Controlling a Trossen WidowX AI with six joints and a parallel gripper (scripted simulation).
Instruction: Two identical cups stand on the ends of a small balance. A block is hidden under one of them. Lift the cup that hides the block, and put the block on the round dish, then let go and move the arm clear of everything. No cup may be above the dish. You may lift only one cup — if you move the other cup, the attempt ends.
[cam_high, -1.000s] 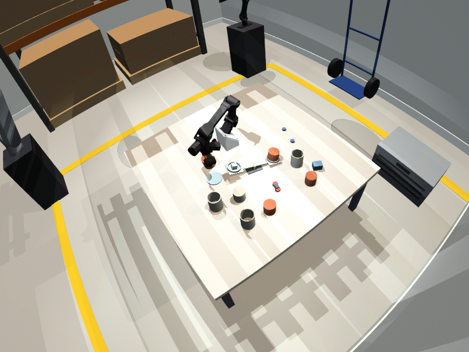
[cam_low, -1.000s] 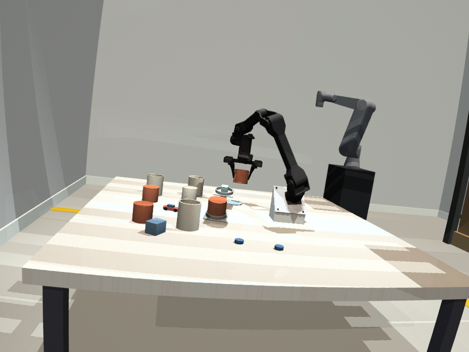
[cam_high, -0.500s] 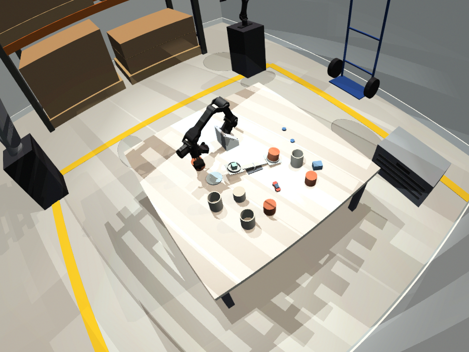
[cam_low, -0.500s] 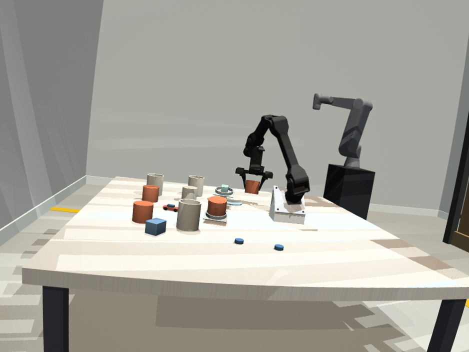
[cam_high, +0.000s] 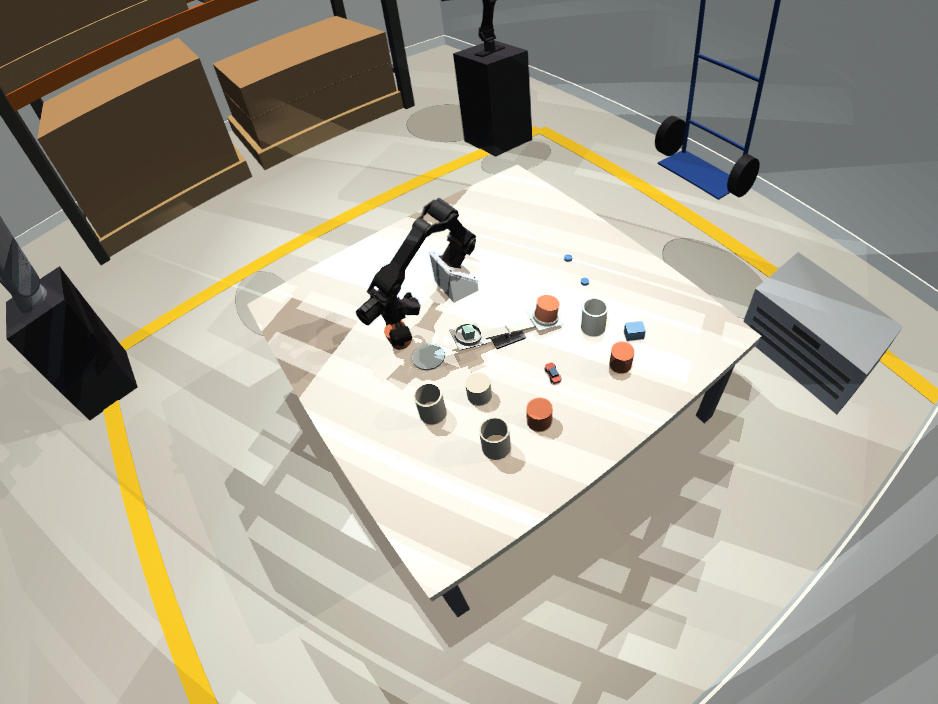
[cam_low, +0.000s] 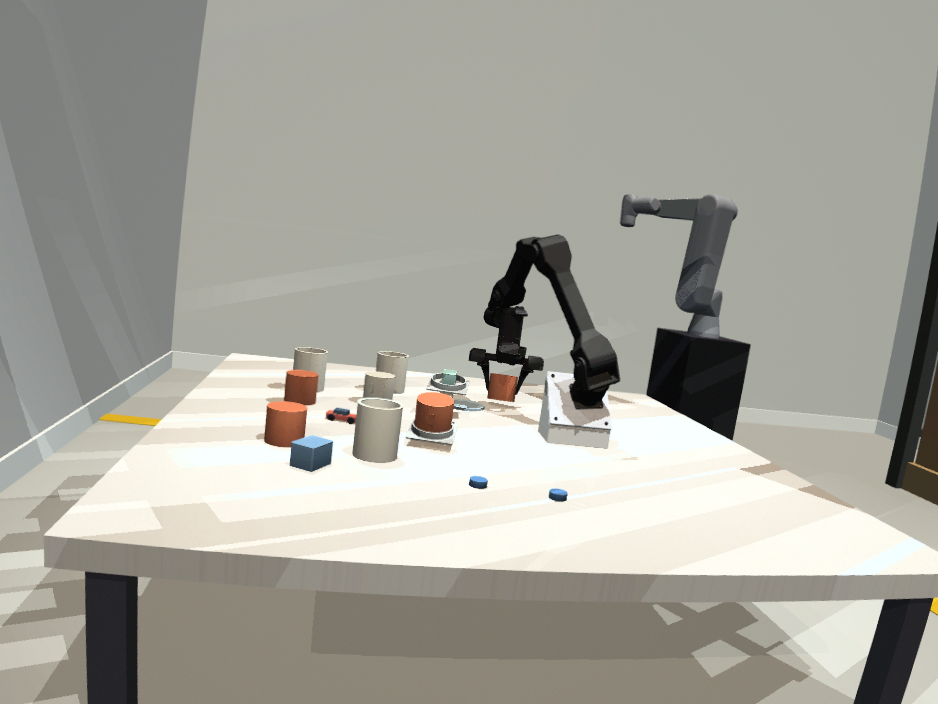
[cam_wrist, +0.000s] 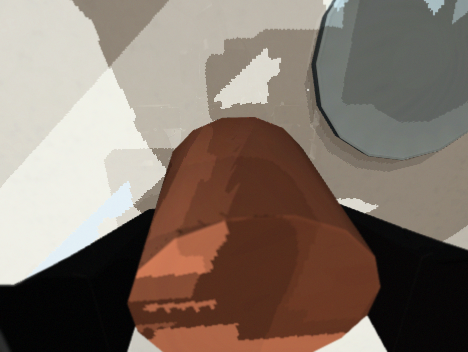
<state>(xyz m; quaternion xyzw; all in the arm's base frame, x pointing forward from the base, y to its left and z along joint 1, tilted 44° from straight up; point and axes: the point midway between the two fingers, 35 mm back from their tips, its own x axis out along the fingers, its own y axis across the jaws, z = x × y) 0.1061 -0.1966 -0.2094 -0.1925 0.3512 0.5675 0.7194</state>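
The pale green block is 170 mm ahead of my gripper tip, 150 mm to the left of it and 50 mm above it. The rest, counted from my gripper tip: round pale blue dish (100 mm ahead, 30 mm to the left, 30 mm below); then cream cylinder (330 mm ahead, 80 mm to the left); then balance (260 mm to the left, 210 mm ahead).
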